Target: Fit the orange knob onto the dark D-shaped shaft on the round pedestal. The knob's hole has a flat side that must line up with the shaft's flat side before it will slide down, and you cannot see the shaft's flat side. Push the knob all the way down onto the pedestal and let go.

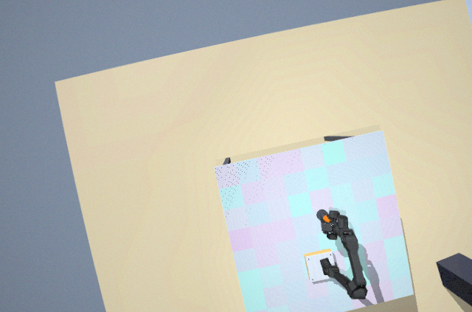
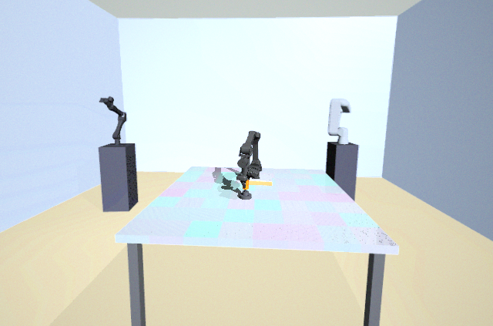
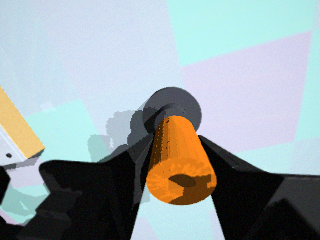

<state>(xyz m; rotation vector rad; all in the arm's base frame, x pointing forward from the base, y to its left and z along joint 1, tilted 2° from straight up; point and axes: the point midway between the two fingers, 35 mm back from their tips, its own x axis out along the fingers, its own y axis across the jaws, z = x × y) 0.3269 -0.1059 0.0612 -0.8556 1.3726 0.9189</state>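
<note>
My gripper tip is now 2 cm below the orange knob. Round my gripper tip: round pedestal (4 cm below).
</note>
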